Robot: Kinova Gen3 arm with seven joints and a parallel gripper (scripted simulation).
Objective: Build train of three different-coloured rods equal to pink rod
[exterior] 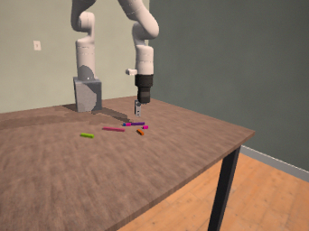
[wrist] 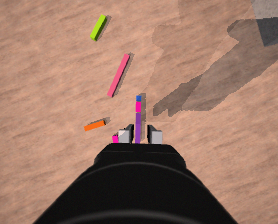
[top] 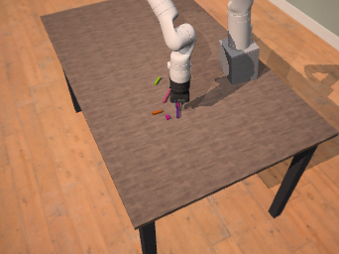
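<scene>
The purple rod lies 6 cm below my hand. From my hand the other things lie so: orange rod (8 cm ahead, 4 cm to the right, 6 cm below); blue rod (2 cm behind, 5 cm to the right, 6 cm below); pink rod (1 cm behind, 11 cm to the right, 6 cm below).
</scene>
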